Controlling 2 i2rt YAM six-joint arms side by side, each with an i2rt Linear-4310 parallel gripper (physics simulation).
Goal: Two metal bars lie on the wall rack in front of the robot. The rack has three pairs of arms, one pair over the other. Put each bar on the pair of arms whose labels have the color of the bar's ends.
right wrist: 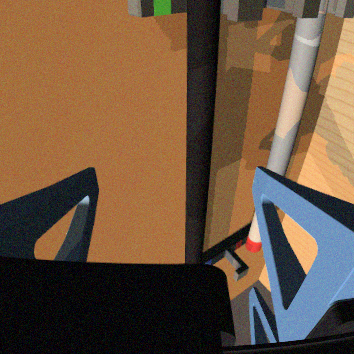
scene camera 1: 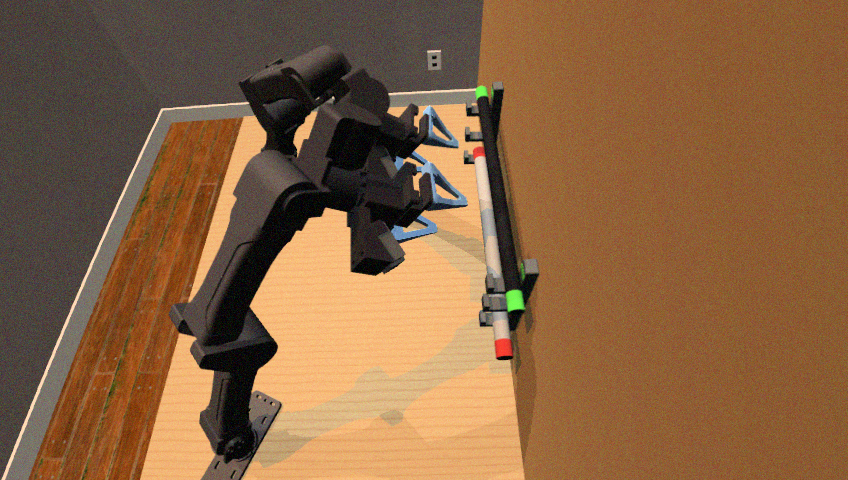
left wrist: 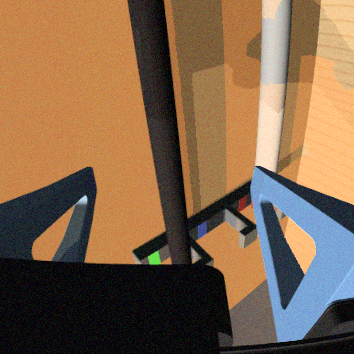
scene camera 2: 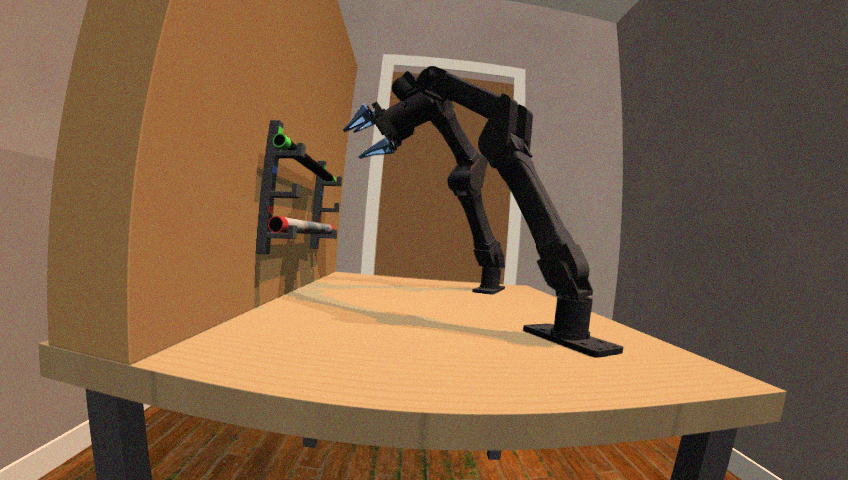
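Observation:
The black bar with green ends lies across the top pair of arms, which has green labels. The whitish bar with red ends lies on the lowest pair, by the red labels. The wall rack holds both. My left gripper and my right gripper are open and empty, in front of the rack and apart from both bars. In scene camera 2 the right gripper is mostly hidden behind the left.
The middle rack arms, by the blue label, hold no bar. The rack is fixed to the brown wall behind the wooden table. The two grippers are close side by side; a left finger shows in the right wrist view.

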